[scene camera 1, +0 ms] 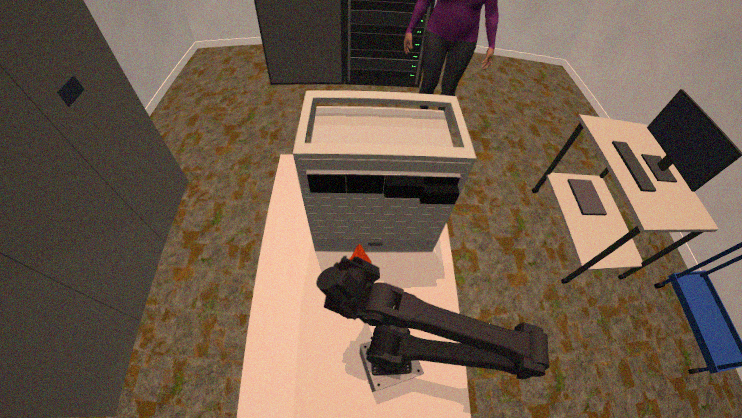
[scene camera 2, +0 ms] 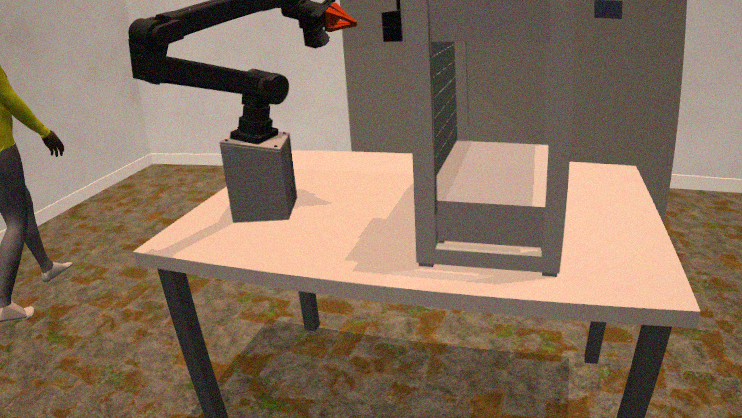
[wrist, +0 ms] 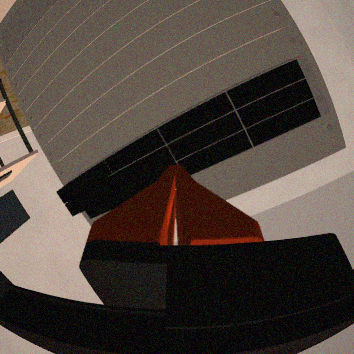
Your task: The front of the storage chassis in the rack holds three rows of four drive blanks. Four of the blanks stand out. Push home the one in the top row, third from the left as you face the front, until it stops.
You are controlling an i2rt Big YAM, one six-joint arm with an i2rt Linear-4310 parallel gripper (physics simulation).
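Places are measured from the arm's base along level axes (x left, y back, z up), in metres.
Pixels of known places: gripper, between the fingertips: (scene camera 1: 359, 245) (scene camera 2: 356, 24) (wrist: 175, 173); arm's base, origin of its link: (scene camera 1: 390, 361) (scene camera 2: 254, 136).
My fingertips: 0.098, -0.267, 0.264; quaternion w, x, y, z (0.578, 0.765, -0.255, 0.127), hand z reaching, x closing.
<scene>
For each thing: its middle in the pictures, then the offset to it from my fingertips, as dx, dy, dz. "*": a spot on its surface instead. Level surfaces: height alone.
- top, a spot on its surface: (scene camera 1: 402, 185) * -0.119, -0.154, +0.060
- fourth-column blank, middle of its body: (wrist: 102, 186) (scene camera 1: 437, 179) -0.239, -0.210, +0.019
- third-column blank, middle of its body: (wrist: 146, 162) (scene camera 1: 402, 178) -0.129, -0.212, +0.019
- open-topped rack, middle of its body: (wrist: 145, 54) (scene camera 2: 496, 97) (scene camera 1: 378, 183) -0.075, -0.343, -0.170
- table, height of its surface: dz -0.469
The storage chassis shows a band of black drive blanks high on the rack's front. In scene camera 1 the third-column blank at the top (scene camera 1: 402, 185) stands out, and the fourth-column blank (scene camera 1: 440, 191) stands out further; the two left columns look flush. The wrist view is turned over, so the third-column blank (wrist: 140, 172) shows left of the fingertips, its edges hard to tell in the dark. My gripper (scene camera 1: 359, 247) (scene camera 2: 355, 22) (wrist: 175, 173) is shut and empty, its orange fingertips apart from the rack's front. In scene camera 2 the rack hides the blanks.
The open-topped rack (scene camera 1: 384, 151) (scene camera 2: 556, 223) stands on the table (scene camera 1: 275, 311) (scene camera 2: 337, 176). Vented grey panels (scene camera 1: 379, 218) (wrist: 150, 65) lie below the blanks. A person (scene camera 1: 456, 31) stands behind the rack; another person (scene camera 2: 12, 124) is at the left. A desk (scene camera 1: 623, 155) stands at the right.
</scene>
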